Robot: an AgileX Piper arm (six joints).
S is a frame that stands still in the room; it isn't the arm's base.
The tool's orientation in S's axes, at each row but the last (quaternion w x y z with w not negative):
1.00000 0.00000 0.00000 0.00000
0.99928 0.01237 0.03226 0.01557
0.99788 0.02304 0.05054 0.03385
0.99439 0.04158 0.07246 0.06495
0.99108 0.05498 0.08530 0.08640
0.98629 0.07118 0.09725 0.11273
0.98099 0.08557 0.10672 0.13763
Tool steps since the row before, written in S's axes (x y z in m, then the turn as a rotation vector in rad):
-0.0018 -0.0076 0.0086 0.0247 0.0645 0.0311
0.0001 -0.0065 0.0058 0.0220 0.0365 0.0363
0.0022 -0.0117 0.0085 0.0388 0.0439 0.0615
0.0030 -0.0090 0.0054 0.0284 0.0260 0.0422
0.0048 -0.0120 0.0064 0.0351 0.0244 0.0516
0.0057 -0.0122 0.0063 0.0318 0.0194 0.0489
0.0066 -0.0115 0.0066 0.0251 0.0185 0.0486
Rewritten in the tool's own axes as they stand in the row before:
-0.0018 -0.0076 0.0086 0.0247 0.0645 0.0311
-0.0005 -0.0063 0.0059 0.0208 0.0367 0.0368
0.0005 -0.0114 0.0092 0.0355 0.0443 0.0632
0.0010 -0.0088 0.0064 0.0255 0.0261 0.0440
0.0015 -0.0117 0.0083 0.0302 0.0246 0.0545
0.0015 -0.0119 0.0087 0.0264 0.0200 0.0518
0.0017 -0.0113 0.0095 0.0199 0.0208 0.0501

